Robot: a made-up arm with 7 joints. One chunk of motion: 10 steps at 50 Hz.
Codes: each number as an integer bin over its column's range. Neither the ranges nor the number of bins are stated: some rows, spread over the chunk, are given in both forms.
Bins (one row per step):
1: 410 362 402 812 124 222
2: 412 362 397 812 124 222
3: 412 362 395 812 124 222
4: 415 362 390 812 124 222
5: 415 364 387 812 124 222
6: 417 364 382 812 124 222
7: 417 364 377 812 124 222
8: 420 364 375 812 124 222
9: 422 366 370 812 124 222
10: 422 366 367 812 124 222
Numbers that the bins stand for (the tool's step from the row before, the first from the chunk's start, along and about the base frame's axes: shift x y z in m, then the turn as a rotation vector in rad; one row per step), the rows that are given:
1: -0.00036 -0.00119 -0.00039 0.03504 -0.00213 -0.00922
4: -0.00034 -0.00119 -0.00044 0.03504 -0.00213 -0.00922
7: -0.00033 -0.00118 -0.00049 0.03504 -0.00213 -0.00922
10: -0.00031 -0.00117 -0.00053 0.03504 -0.00213 -0.00922
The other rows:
2: -0.00035 -0.00119 -0.00041 0.03504 -0.00213 -0.00922
3: -0.00035 -0.00119 -0.00042 0.03504 -0.00213 -0.00922
5: -0.00034 -0.00118 -0.00045 0.03504 -0.00213 -0.00922
6: -0.00033 -0.00118 -0.00047 0.03504 -0.00213 -0.00922
8: -0.00032 -0.00118 -0.00050 0.03504 -0.00213 -0.00922
9: -0.00031 -0.00117 -0.00052 0.03504 -0.00213 -0.00922

